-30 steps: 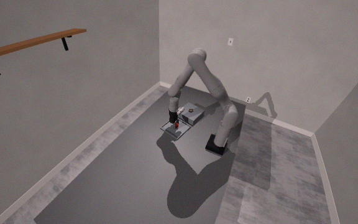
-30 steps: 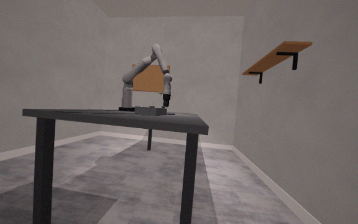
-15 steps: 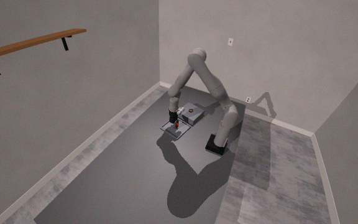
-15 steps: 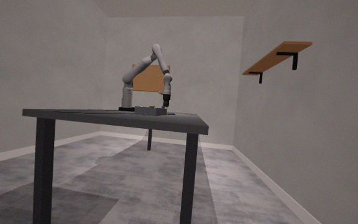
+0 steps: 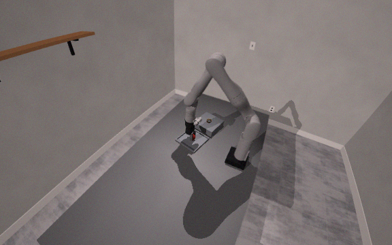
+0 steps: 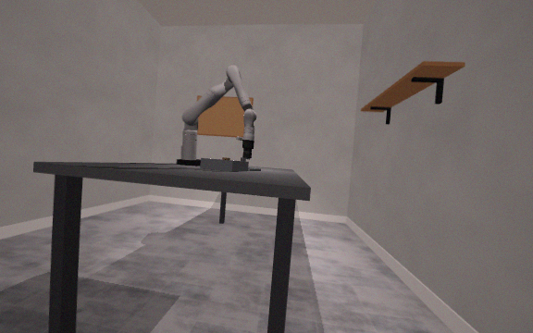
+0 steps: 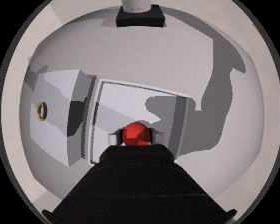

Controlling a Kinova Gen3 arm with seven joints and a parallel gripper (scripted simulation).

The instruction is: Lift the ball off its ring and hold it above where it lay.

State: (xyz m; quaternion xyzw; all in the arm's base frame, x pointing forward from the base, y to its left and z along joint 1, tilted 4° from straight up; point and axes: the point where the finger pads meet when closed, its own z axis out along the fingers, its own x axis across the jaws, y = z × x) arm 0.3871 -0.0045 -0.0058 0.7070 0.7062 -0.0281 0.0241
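The shallow grey tray is 30 mm below my hand. Also, from my hand: red ball: right at my hand; then higher stand: 40 mm behind, 210 mm to the right, 10 mm above.
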